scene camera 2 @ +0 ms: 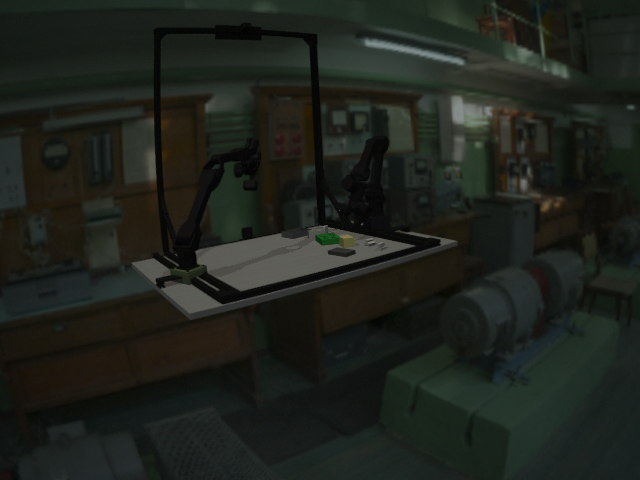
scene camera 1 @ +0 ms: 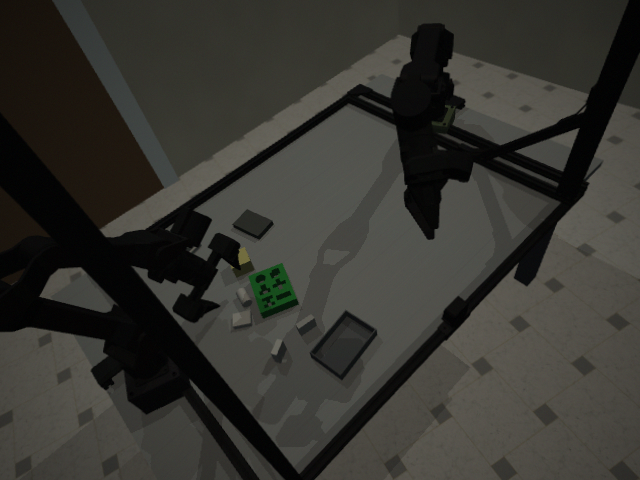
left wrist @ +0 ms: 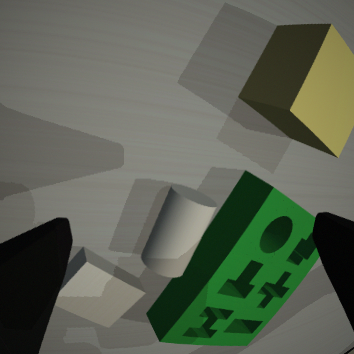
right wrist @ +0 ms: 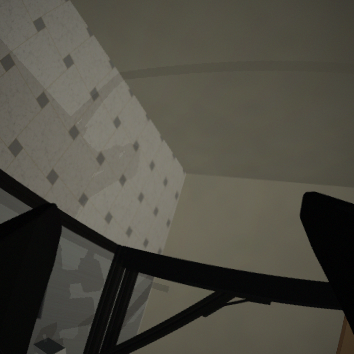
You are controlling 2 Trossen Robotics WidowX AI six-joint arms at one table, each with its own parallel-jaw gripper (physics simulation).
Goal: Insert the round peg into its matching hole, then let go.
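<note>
The round peg (scene camera 1: 243, 297) (left wrist: 177, 235), a pale cylinder, lies on its side on the table beside the green block (scene camera 1: 287, 288) (scene camera 2: 327, 239) (left wrist: 225, 235). The block's round hole (scene camera 1: 260, 278) (left wrist: 276, 234) is near one corner of its top and looks empty. My left gripper (scene camera 1: 228, 286) (left wrist: 196, 229) is open and empty, above the table near the peg; in its wrist view the peg and most of the block show between the fingertips. My right gripper (right wrist: 182, 211) is open and empty, held high over the far right part of the table in scene camera 1.
A yellow block (scene camera 1: 241, 262) (scene camera 2: 346, 240) (left wrist: 320, 90) stands close to the green block. A pale piece (scene camera 1: 241, 319) (left wrist: 102, 295) lies near the peg. Two more pale pieces (scene camera 1: 306, 324) (scene camera 1: 278, 350), a grey tray (scene camera 1: 326, 366) and a dark slab (scene camera 1: 252, 223) (scene camera 2: 341, 252) are on the table.
</note>
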